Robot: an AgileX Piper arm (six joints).
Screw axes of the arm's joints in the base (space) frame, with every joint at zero. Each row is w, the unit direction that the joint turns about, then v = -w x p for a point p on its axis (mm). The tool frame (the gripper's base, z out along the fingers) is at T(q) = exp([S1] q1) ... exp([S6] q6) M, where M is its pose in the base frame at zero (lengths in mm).
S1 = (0, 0, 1, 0, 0, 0)
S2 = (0, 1, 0, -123, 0, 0)
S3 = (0, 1, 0, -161.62, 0, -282.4)
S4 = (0.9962, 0, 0.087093, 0, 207.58, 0)
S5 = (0, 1, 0, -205.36, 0, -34.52)
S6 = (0.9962, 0, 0.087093, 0, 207.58, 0)
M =
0.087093 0 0.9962 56.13
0 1 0 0
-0.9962 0 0.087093 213.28
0 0 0 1
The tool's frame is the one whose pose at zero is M.
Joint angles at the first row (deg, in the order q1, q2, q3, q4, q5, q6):
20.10 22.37 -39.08 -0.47 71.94 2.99
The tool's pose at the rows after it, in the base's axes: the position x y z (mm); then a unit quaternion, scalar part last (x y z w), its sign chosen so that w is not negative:
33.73 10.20 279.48 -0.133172 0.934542 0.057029 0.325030
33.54 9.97 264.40 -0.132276 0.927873 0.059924 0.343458
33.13 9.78 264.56 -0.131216 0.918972 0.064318 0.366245
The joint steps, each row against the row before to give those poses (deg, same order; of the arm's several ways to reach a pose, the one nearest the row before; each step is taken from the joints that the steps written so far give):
-0.01 -2.98 6.91 -0.88 -2.69 0.92
0.00 -2.52 4.02 -0.14 -3.76 0.07
0.00 -1.29 0.56 -0.06 -2.12 0.00

